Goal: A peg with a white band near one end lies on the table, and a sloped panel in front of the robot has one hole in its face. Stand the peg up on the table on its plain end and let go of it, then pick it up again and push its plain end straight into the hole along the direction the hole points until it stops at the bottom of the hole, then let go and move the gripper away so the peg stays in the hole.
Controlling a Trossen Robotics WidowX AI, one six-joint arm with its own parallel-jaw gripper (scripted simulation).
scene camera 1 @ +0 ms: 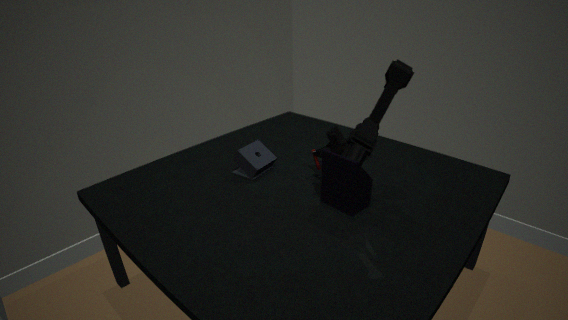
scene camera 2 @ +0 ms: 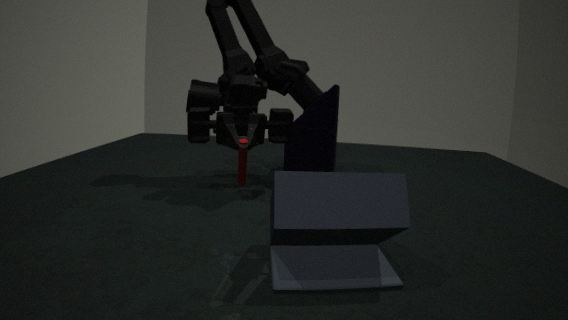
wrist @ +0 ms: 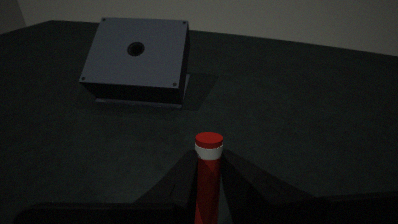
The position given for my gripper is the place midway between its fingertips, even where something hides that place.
Scene:
My gripper [scene camera 2: 243, 147] carries a red peg.

